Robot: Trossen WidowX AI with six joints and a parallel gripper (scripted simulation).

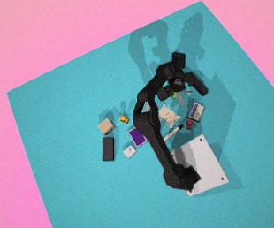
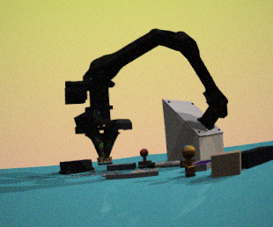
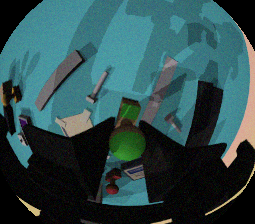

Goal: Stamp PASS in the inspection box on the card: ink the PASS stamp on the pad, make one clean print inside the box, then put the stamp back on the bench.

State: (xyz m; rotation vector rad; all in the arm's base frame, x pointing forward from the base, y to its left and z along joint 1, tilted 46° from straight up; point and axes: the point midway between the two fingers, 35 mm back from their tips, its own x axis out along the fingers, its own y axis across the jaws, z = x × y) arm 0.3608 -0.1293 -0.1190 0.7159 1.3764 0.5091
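My gripper tip is now 260 mm to the right of the purple ink pad, 80 mm past it and 50 mm above it. From my gripper tip the other things lie so: black box: 140 mm to the right, 40 mm below, 10 mm behind; green-knobbed stamp: right at my gripper tip; beige card: 80 mm to the left, 70 mm behind, 50 mm below.
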